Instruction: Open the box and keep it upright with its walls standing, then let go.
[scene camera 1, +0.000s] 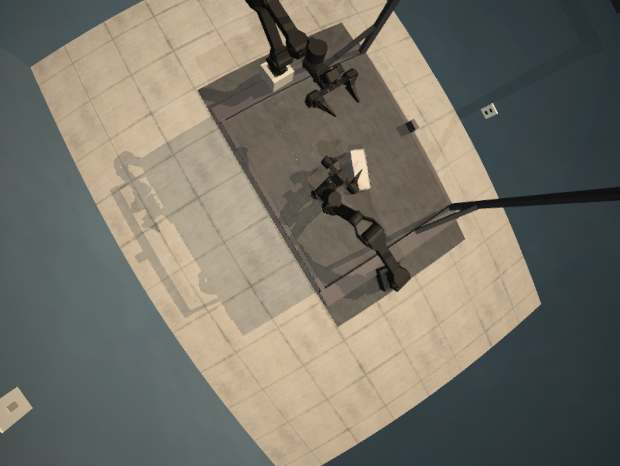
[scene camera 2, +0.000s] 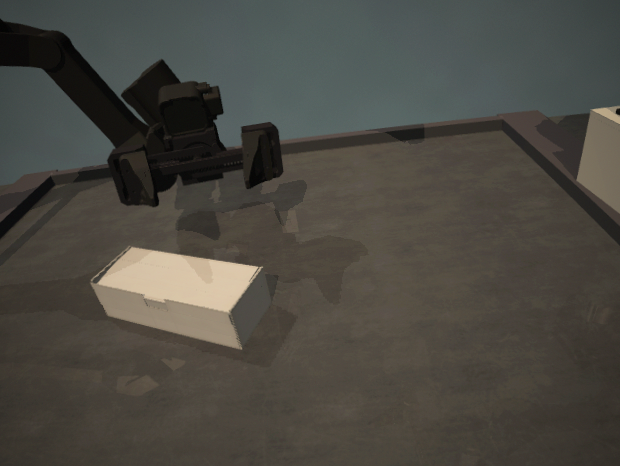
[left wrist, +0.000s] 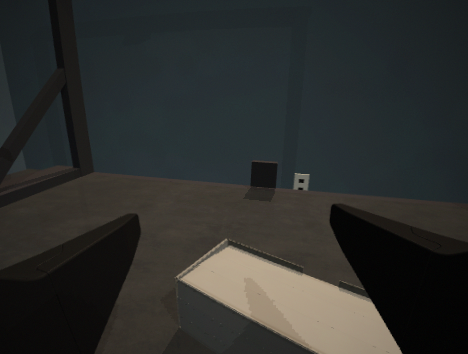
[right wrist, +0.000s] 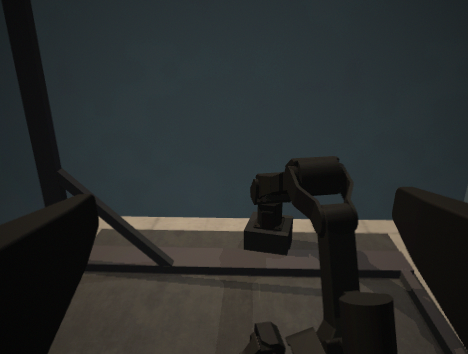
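Observation:
Scene camera 1 shows my right gripper (scene camera 1: 347, 109), open and holding nothing, and my left gripper (scene camera 1: 354, 161), likewise open with nothing in its grasp. In scene camera 2, my left gripper (scene camera 2: 201, 193) is visible, as is a pale base block (scene camera 2: 591, 174). The left wrist view shows my left gripper (left wrist: 236, 218); the right wrist view shows my right gripper (right wrist: 247, 205).

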